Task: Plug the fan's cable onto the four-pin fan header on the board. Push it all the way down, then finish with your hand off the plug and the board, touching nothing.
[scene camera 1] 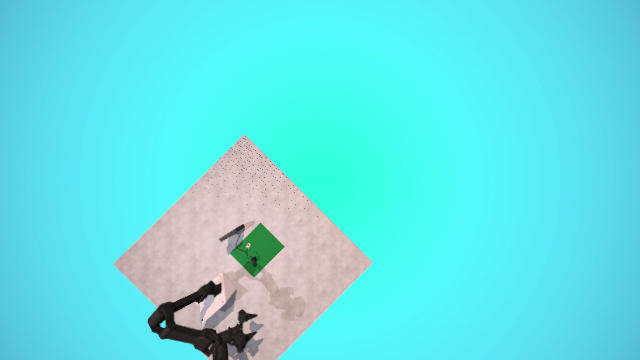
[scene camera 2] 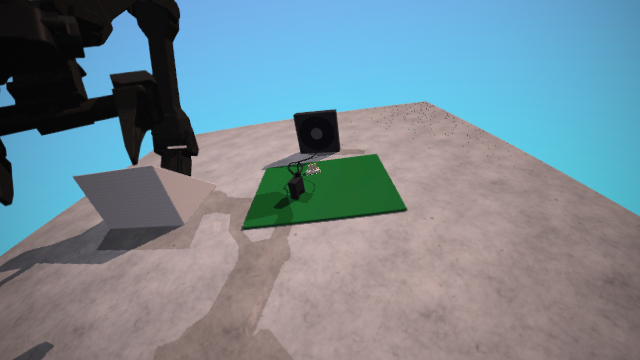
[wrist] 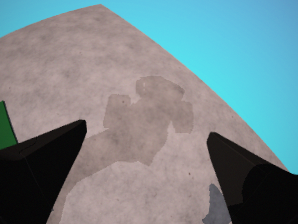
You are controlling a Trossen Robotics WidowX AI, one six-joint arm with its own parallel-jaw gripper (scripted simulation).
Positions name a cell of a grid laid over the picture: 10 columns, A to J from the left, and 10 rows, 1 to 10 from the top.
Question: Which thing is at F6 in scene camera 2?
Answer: A green board.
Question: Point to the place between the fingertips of my gripper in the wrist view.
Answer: F6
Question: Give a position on a green board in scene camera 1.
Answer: At E7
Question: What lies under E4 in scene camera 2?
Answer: A black fan.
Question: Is my gripper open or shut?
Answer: Open.
